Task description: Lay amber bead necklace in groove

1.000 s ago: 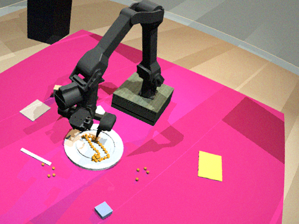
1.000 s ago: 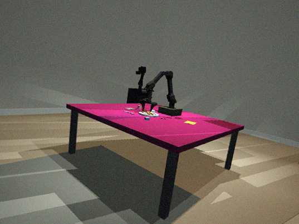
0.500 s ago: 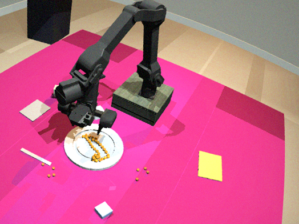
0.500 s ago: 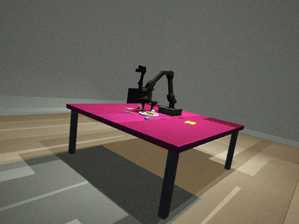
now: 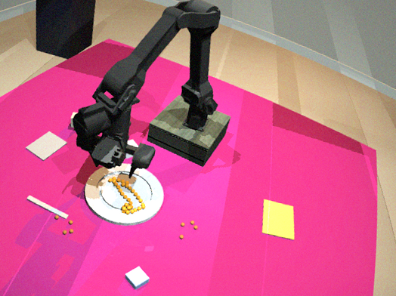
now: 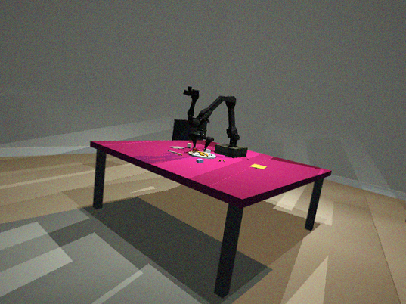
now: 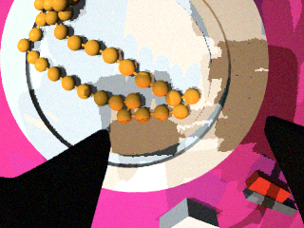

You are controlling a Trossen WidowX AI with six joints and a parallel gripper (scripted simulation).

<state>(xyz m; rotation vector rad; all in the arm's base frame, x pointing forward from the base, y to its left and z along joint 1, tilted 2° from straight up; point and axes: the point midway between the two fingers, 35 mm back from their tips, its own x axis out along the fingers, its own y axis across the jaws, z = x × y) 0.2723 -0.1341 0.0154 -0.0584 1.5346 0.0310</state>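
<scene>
Right now the round bead board is 2 cm ahead of my gripper tip, 4 cm to the left of it and 3 cm below it. Also, from my gripper tip: white block: 13 cm behind, 1 cm to the right, 3 cm below; then red-handled tool: 11 cm behind, 11 cm to the right, 3 cm below; then white strip: 16 cm ahead, 11 cm to the right, 4 cm below.
</scene>
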